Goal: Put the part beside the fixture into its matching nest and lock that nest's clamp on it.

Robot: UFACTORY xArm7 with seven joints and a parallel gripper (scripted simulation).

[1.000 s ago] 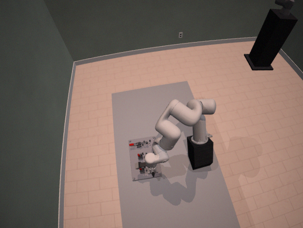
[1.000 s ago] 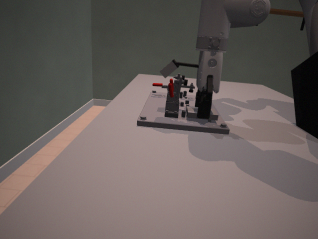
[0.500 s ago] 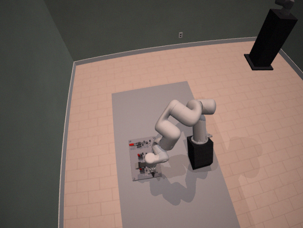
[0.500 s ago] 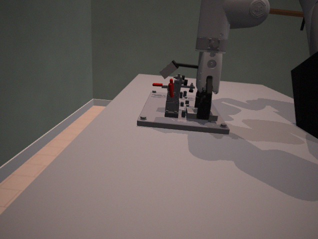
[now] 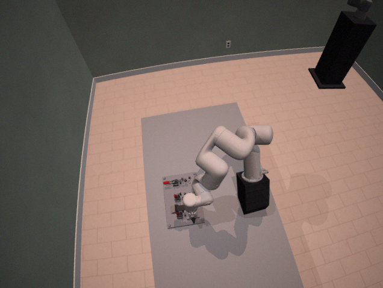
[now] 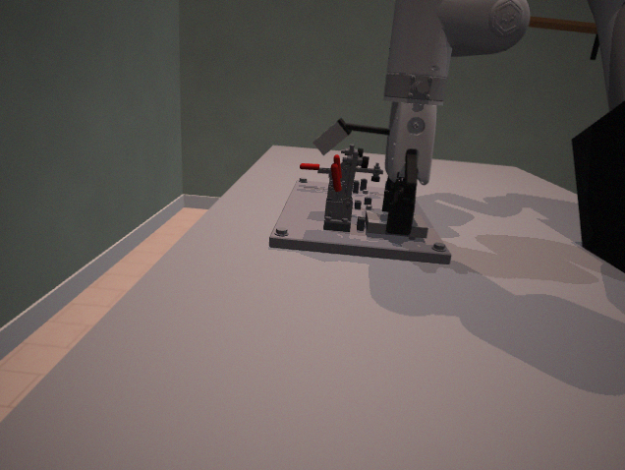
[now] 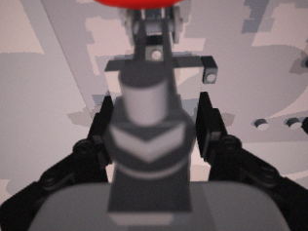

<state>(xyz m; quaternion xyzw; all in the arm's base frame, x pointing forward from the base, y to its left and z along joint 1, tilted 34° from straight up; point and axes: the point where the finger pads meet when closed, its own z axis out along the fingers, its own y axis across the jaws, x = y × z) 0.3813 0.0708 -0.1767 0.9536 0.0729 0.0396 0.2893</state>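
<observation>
My gripper is now 1 cm above the grey part. Also, from my hand: fixture plate 6 cm ahead, 11 cm to the right, 4 cm below.
</observation>
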